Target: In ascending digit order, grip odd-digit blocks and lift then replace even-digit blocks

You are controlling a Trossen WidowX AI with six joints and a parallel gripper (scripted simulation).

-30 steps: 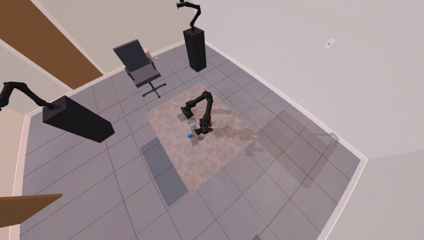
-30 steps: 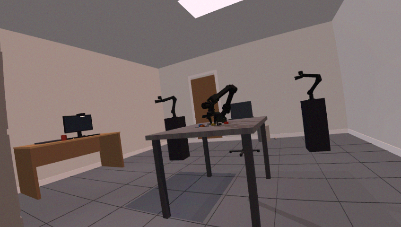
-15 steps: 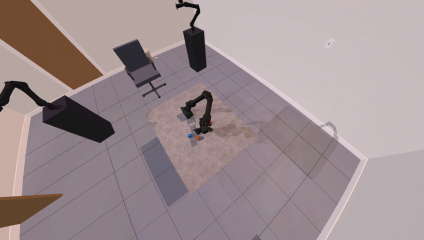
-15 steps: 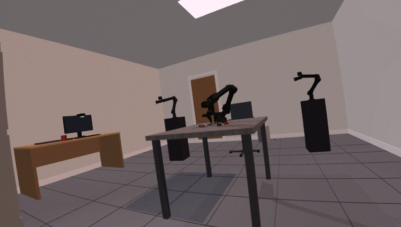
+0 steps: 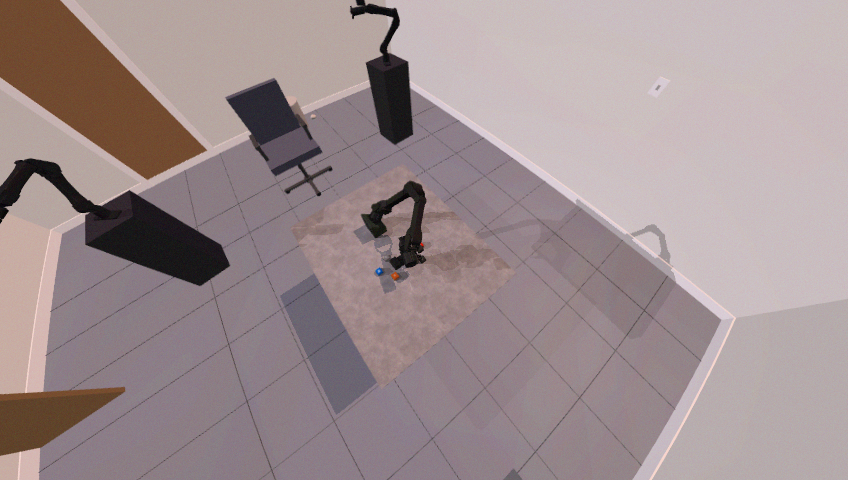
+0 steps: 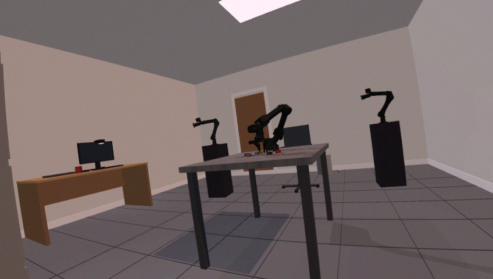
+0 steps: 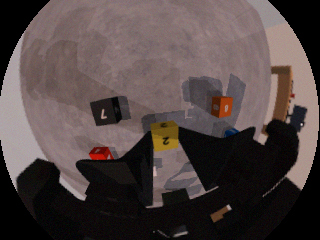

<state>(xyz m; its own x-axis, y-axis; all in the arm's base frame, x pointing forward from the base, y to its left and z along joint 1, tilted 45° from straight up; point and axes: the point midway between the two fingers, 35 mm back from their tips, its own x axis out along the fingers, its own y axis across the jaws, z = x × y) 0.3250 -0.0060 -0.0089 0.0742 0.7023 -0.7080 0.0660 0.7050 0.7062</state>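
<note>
My gripper tip is now 4 cm past the red block, 12 cm to the right of it and 1 cm above it. From my gripper tip the other things lie so: yellow block (1 cm behind); orange block (1 cm ahead, 11 cm to the right, 1 cm below); dark grey block (4 cm ahead, 7 cm to the left, 1 cm below).
</note>
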